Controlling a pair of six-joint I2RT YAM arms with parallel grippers.
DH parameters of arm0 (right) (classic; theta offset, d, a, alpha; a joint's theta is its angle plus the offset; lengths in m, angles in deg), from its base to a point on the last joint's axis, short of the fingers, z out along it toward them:
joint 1: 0 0.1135 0.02 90
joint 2: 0 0 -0.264 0
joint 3: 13.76 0 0.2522 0
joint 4: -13.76 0 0.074 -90
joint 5: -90 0 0 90
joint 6: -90 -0.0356 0 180
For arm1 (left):
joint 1: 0 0.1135 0.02 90
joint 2: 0 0 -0.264 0
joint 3: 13.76 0 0.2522 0
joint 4: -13.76 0 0.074 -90
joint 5: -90 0 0 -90
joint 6: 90 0.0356 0 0
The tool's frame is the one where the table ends.
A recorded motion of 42 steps. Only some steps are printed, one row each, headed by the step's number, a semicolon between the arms.
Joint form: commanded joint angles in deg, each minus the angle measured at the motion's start. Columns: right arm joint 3, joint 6, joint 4, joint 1, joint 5, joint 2; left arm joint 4, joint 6, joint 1, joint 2, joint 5, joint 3.
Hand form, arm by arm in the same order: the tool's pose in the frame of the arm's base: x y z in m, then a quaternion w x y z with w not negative. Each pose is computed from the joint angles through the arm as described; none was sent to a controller.
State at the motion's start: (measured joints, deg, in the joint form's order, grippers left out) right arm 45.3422 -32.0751 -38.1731 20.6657 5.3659 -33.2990; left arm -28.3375 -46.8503 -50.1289 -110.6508 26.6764 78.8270
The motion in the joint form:
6: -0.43 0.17 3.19 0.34 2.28 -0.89; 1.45 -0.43 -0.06 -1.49 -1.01 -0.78
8: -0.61 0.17 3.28 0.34 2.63 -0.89; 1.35 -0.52 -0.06 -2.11 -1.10 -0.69
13: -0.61 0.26 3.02 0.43 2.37 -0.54; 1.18 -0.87 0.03 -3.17 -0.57 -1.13
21: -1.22 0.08 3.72 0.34 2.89 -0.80; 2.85 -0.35 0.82 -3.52 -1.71 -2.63
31: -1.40 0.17 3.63 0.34 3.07 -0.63; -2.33 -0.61 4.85 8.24 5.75 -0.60
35: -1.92 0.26 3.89 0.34 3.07 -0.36; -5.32 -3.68 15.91 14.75 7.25 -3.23
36: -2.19 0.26 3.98 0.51 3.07 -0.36; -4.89 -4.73 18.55 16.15 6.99 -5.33
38: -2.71 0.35 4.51 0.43 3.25 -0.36; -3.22 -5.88 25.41 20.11 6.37 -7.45
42: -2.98 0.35 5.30 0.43 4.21 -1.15; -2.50 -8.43 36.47 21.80 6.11 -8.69
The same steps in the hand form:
6: 0.1204 0.0513 0.3215 0.45987 0.04357 0.83768 0.29139; 0.2727 -0.3031 0.1776 0.32274 -0.03167 0.94503 -0.04179
8: 0.1205 0.0516 0.3206 0.45803 0.04199 0.83809 0.29336; 0.2732 -0.3038 0.1738 0.31899 -0.03101 0.94647 -0.03846
13: 0.1192 0.0511 0.3208 0.45955 0.04182 0.83775 0.29196; 0.2734 -0.3026 0.1644 0.31355 -0.03250 0.94868 -0.02522
21: 0.1210 0.0520 0.3180 0.45633 0.04149 0.83841 0.29515; 0.2758 -0.2977 0.1558 0.30618 -0.03212 0.95104 -0.02713
31: 0.1205 0.0519 0.3172 0.45525 0.04008 0.83889 0.29564; 0.2842 -0.2599 0.2406 0.39272 -0.10172 0.91364 -0.02619
35: 0.1203 0.0518 0.3152 0.45555 0.03941 0.83887 0.29532; 0.3077 -0.1852 0.2636 0.40557 -0.21838 0.88758 0.00555
36: 0.1205 0.0523 0.3138 0.45391 0.03834 0.83976 0.29546; 0.3098 -0.1672 0.2608 0.40278 -0.24577 0.88162 0.01108
38: 0.1213 0.0525 0.3117 0.45377 0.03741 0.83970 0.29597; 0.3163 -0.1243 0.2734 0.41895 -0.31127 0.85296 0.00740
42: 0.1244 0.0543 0.3099 0.44850 0.03315 0.84080 0.30132; 0.3285 -0.0600 0.2766 0.42330 -0.41102 0.80681 0.03063

